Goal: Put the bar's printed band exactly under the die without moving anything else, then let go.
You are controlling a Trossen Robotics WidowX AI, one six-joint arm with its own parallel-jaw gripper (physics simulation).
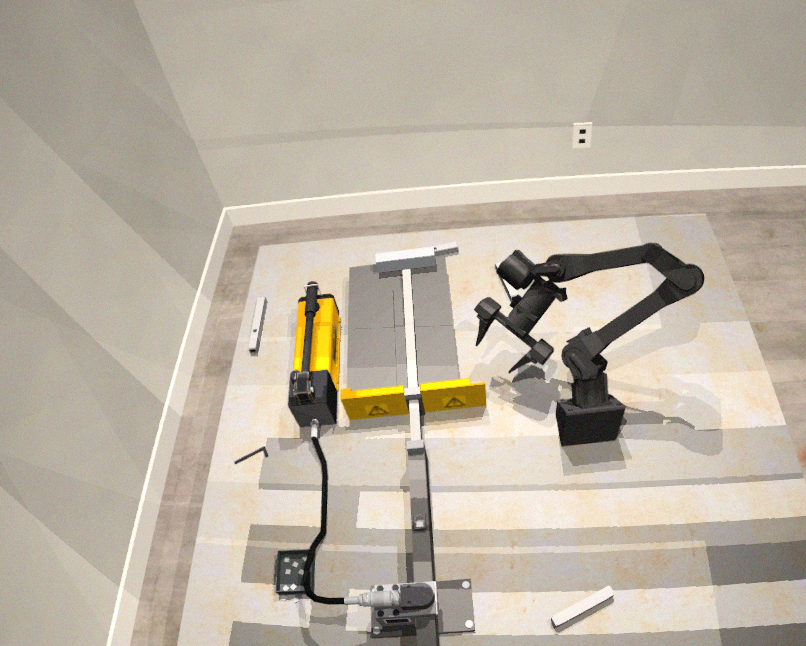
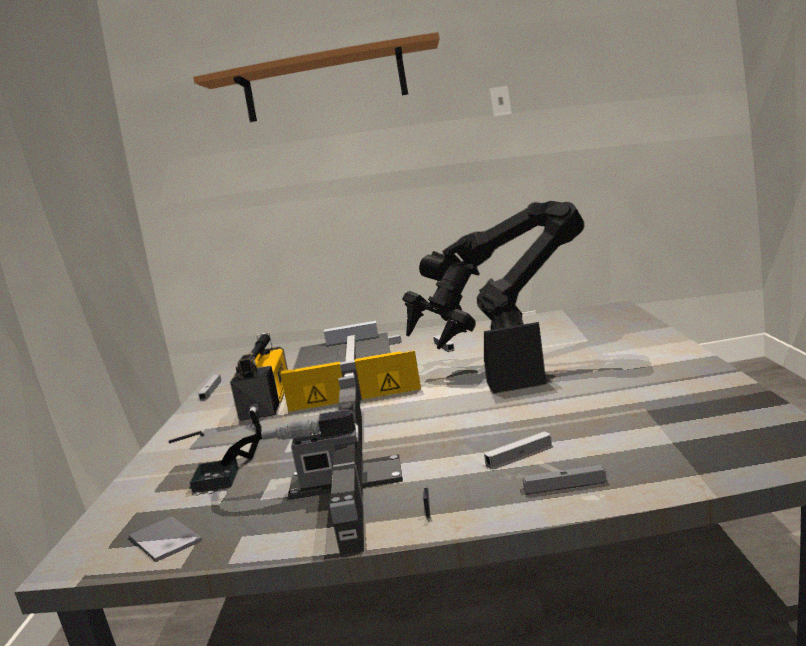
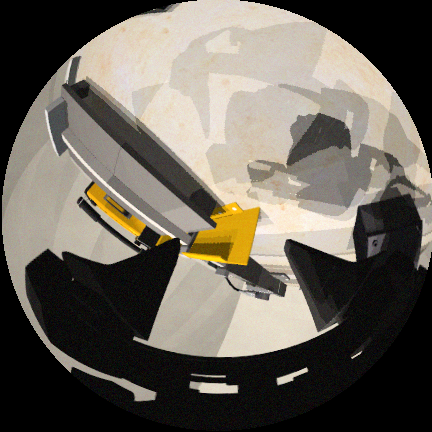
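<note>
My gripper is open and empty, pointing down and left above the table, to the right of the grey panelled block and yellow guards. Several square bars lie about: one at the left, one at the front right, and another grey bar beside it. A small pale piece shows partly behind a finger. The grey tool body, with a cylinder on it, stands at the rail's front. I cannot make out the printed band or the die.
Yellow guards flank the long rail. A grey panelled block stands behind them. The yellow pump and its hose lie left. A dark tray and a hex key lie further forward.
</note>
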